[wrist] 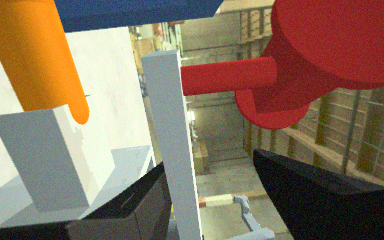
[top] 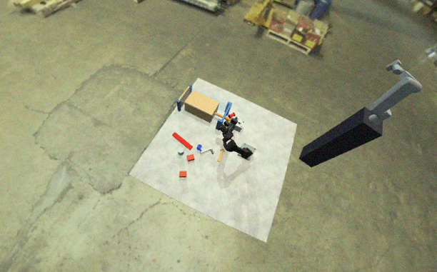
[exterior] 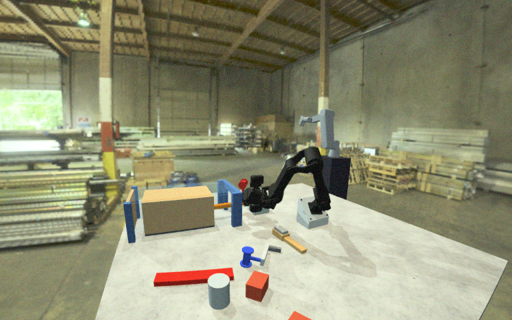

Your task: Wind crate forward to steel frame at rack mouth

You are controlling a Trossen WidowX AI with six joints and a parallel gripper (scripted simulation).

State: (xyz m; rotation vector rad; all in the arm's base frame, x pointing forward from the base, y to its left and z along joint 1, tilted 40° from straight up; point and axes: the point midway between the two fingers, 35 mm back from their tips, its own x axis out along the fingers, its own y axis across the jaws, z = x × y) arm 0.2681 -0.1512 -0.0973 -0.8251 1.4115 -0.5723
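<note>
Right now the red-knobbed winch handle is 1 cm to the left of my gripper tip, 1 cm below it and 1 cm ahead of it. The rest, counted from my gripper tip: blue frame: 11 cm ahead, 3 cm below, 2 cm to the left; red knob: 5 cm ahead, 2 cm to the left, 2 cm above; grey winch: 10 cm below, 6 cm behind, 2 cm to the right.
</note>
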